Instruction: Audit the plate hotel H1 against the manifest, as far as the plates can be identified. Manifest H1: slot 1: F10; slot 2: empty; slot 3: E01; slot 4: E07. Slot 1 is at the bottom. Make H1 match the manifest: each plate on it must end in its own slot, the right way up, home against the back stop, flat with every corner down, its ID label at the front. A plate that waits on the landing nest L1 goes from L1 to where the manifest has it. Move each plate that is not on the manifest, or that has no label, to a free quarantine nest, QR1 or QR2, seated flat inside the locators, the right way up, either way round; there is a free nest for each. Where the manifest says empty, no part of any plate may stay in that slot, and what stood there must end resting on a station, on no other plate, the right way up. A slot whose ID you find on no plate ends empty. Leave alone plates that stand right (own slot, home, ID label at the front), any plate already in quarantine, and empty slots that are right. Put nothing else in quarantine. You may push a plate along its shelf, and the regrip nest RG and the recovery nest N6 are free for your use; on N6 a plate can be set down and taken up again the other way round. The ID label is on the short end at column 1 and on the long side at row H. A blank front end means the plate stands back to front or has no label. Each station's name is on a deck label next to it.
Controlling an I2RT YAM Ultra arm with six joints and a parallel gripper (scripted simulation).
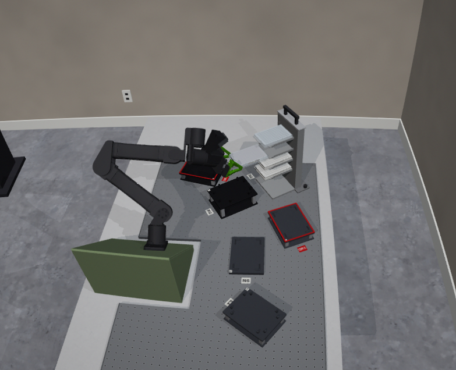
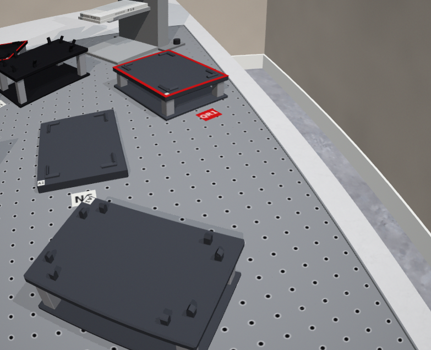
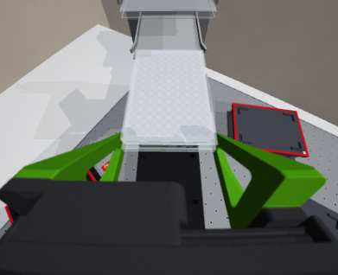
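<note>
The clear well plate lies 5 cm ahead of my hand and 2 cm to the left of it. Round my hand: plate hotel H1: 22 cm ahead, 11 cm to the left, 5 cm below; then H1 deck label: 21 cm below, 14 cm to the left, 6 cm ahead; then black regrip nest RG: 15 cm below, 2 cm behind, 1 cm to the right.
</note>
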